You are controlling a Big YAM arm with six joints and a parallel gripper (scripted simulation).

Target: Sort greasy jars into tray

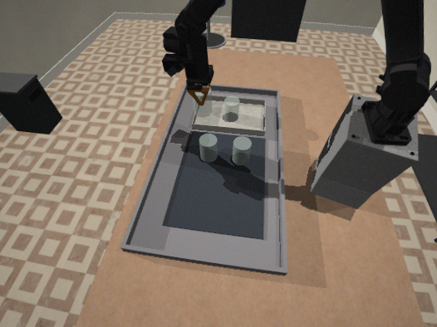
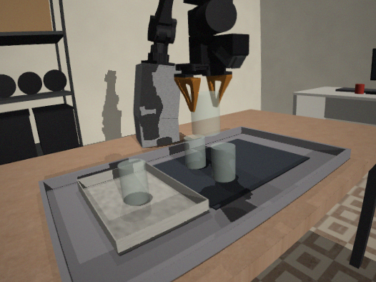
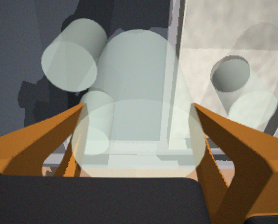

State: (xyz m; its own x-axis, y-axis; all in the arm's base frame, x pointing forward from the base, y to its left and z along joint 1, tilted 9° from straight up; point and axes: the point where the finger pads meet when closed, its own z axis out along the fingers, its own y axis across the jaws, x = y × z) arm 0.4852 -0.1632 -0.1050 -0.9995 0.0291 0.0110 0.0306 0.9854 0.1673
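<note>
Right now the pale tray is 20 cm below my hand, 15 cm to the right of it and 9 cm behind it. From my hand the other things lie so: dark drying mat (21 cm below, 17 cm to the left, 8 cm behind); rimmed steel table top (21 cm below, 7 cm behind, 6 cm to the left).
</note>
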